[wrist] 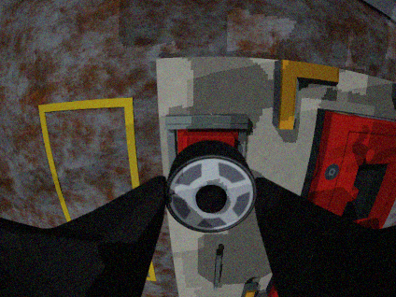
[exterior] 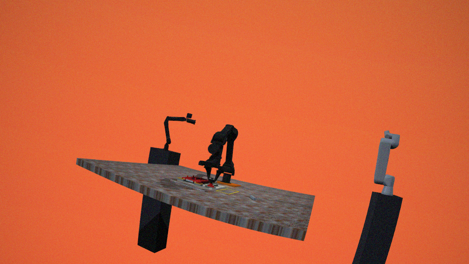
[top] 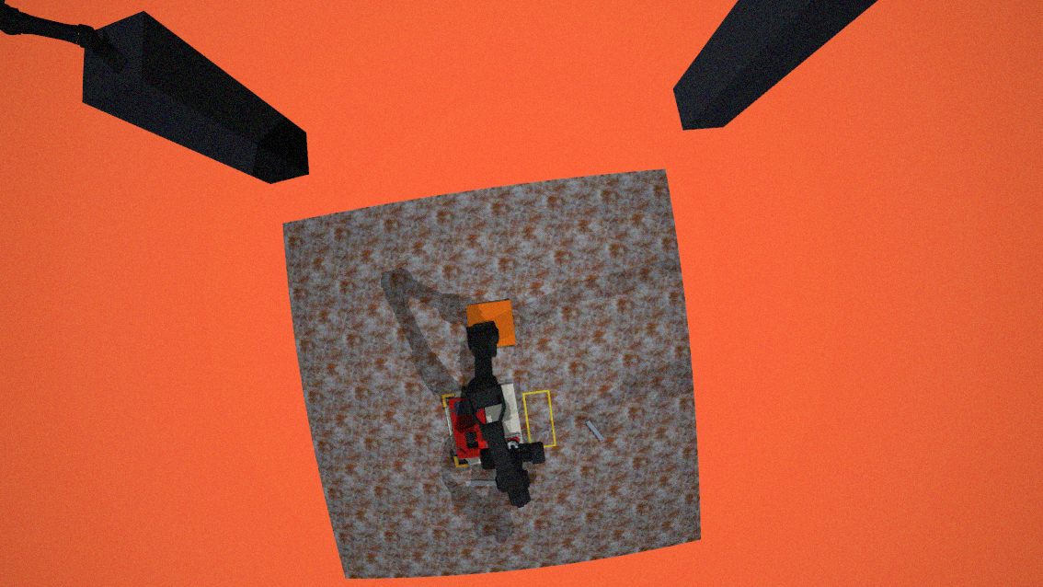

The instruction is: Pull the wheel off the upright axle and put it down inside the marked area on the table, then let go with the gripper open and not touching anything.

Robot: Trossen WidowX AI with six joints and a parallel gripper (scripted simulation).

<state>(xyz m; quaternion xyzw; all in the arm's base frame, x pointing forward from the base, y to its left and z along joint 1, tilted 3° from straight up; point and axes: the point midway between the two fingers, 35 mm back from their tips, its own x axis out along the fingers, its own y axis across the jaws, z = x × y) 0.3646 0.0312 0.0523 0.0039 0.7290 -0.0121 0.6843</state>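
The grey board is 10 cm to the right of my gripper tip, 6 cm behind it and 4 cm below it. Also, from my gripper tip: wheel right at my gripper tip; then thin grey bar 14 cm ahead, 7 cm to the right, 5 cm below.
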